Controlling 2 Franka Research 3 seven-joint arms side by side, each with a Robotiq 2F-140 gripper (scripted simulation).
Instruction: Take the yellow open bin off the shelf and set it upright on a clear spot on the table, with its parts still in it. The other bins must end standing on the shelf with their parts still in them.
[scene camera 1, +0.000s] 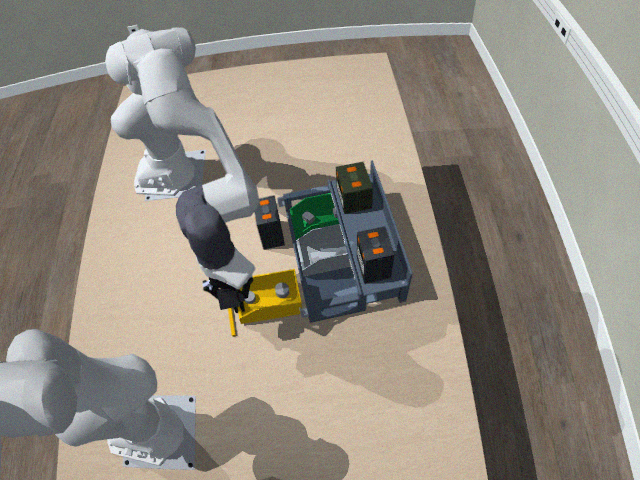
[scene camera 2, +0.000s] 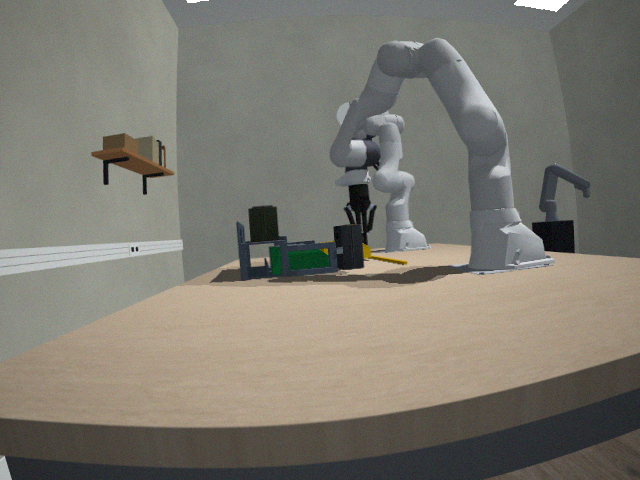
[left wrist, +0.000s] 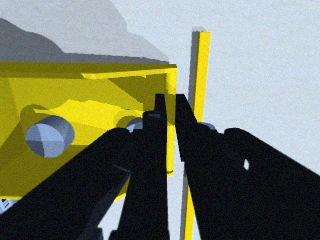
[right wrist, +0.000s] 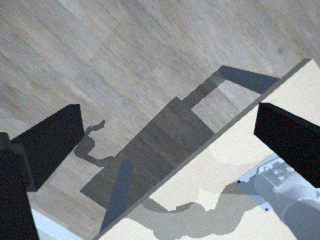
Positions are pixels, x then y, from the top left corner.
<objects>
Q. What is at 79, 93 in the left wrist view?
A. A yellow bin.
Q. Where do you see a yellow bin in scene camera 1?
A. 263, 308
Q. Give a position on a green bin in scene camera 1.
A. At 321, 206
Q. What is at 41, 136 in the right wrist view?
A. My right gripper.
</objects>
